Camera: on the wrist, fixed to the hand. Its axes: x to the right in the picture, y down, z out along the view.
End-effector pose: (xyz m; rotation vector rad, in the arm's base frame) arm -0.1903 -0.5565 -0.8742 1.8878 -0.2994 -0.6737
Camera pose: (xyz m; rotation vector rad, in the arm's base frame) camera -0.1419 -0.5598 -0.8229 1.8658 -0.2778 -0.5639
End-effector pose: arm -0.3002 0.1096 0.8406 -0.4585 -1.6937 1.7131
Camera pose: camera -0.3023 0.1595 0.7907 -0.5814 -1.6663 1.6786
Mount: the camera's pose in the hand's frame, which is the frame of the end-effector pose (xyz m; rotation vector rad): 0.0247 0.0527 -0.0399 -0.0331 0.0826 0.0477
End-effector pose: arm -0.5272 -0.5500 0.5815 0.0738 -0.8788 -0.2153
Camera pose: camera -0.4729 -0.5049 0.5828 0.0307 -0.7937 -0.1809
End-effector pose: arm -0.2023 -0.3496 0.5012 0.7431 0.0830 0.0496
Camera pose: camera -0.1822 -0.2821 0.5062 0.7099 0.1429 0.1269
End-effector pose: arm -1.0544 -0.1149 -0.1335 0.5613 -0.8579 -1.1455
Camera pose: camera -0.9888 -0.1220 -0.1086 0.5544 -0.7762 -1.0840
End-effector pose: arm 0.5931 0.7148 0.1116 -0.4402 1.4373 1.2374
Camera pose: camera 0.5230 0.7097 0.1051 -0.4869 1.5065 1.2957
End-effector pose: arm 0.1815 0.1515 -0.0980 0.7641 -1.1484 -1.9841
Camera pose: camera 0.2129 0.0941 -0.0716 0.7871 -1.0734 -1.9097
